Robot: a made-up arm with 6 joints. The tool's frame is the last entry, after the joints.
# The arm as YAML. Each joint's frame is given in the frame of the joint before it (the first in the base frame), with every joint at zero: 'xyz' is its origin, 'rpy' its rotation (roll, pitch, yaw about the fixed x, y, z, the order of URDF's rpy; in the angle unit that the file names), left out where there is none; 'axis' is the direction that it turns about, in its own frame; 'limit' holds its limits. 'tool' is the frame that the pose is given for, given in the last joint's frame.
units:
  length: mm
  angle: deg
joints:
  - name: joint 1
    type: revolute
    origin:
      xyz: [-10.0, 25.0, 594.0]
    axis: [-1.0, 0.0, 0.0]
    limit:
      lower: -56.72
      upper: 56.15
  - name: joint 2
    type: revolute
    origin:
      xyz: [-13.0, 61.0, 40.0]
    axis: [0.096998, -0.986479, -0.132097]
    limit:
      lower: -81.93
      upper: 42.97
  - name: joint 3
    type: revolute
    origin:
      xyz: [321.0, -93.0, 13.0]
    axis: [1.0, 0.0, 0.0]
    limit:
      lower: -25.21
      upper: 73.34
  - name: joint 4
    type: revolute
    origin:
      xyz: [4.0, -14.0, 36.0]
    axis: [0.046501, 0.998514, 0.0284]
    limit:
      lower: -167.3
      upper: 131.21
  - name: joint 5
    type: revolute
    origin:
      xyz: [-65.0, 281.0, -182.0]
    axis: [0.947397, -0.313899, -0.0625]
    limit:
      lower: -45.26
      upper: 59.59
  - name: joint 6
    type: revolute
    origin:
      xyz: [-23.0, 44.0, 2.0]
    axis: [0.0, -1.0, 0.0]
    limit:
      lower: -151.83
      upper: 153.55
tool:
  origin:
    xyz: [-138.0, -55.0, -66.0]
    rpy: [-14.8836, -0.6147, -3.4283]
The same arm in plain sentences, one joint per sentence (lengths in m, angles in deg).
The arm has six revolute joints in a row. What follows holds with every joint at zero, and every direction is one of the base frame's.
Joint 1 sits 0.0100 m along -x and 0.0250 m along +y and 0.5940 m along +z from the base frame's origin and rotates about -x, from -56.72 to 56.15 deg.
Joint 2 sits 0.0130 m along -x and 0.0610 m along +y and 0.0400 m along +z from joint 1 and rotates about the direction (0.096998, -0.986479, -0.132097), from -81.93 to 42.97 deg.
Joint 3 sits 0.3210 m along +x and 0.0930 m along -y and 0.0130 m along +z from joint 2 and rotates about +x, from -25.21 to 73.34 deg.
Joint 4 sits 0.0040 m along +x and 0.0140 m along -y and 0.0360 m along +z from joint 3 and rotates about the direction (0.046501, 0.998514, 0.0284), from -167.30 to 131.21 deg.
Joint 5 sits 0.0650 m along -x and 0.2810 m along +y and 0.1820 m along -z from joint 4 and rotates about the direction (0.947397, -0.313899, -0.0625), from -45.26 to 59.59 deg.
Joint 6 sits 0.0230 m along -x and 0.0440 m along +y and 0.0020 m along +z from joint 5 and rotates about -y, from -151.83 to 153.55 deg.
The tool frame, which is the frame that the pose is given for, sits 0.1380 m along -x and 0.0550 m along -y and 0.0660 m along -z from joint 6; its axes are the base frame's turned by roll -14.88, pitch -0.61 and yaw -3.43 deg (as in URDF: about the fixed x, then y, then z).

